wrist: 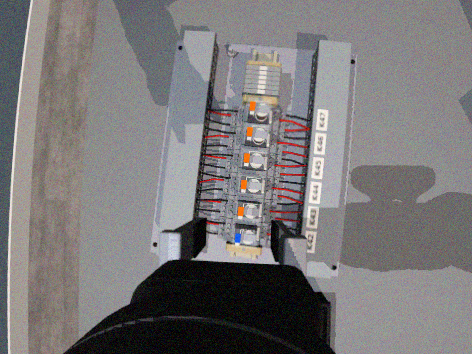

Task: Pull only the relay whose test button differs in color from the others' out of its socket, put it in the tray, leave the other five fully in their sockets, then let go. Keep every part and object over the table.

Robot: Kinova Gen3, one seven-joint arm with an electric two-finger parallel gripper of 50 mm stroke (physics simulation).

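Frame: origin at the arm's base, x ahead, y left, z up, level; millimetres.
Seen in the pictures: gripper, fingertip midpoint: (238, 232).
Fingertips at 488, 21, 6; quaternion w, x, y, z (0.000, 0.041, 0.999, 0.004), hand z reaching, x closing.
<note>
Pixels of each thing's middle, then the offset from my fingertips to it, as dx, dy, dz. "spot": a spot on its surface instead.
- relay with the blue test button, body centre: (245, 235) -2, +23, -103
- dark edge at a spot on its surface: (327, 320) spot: -100, +140, -115
- terminal block at the middle of its body: (262, 82) -34, -165, -104
The relay with the blue test button (248, 235) sits in the lowest socket of the row, beside the label K42. Above it, the other relays with orange buttons, among them one (249, 211) beside K43 and one (259, 111) beside K47, sit in a line in their sockets. My gripper (238, 232) is open and empty. In the view its fingers lie to the left and right of the blue-button relay; their height above it is hard to tell. The tray is not plainly seen; a dark edge (327, 320) shows beside the gripper body at the lower right.
Grey wire ducts (191, 145) (332, 90) flank the relay row, with red and black wires between. A terminal block (262, 80) stands above the row, and a tan end clamp (243, 249) below it. The table edge (20, 200) runs down the left. Shadows lie at the right.
</note>
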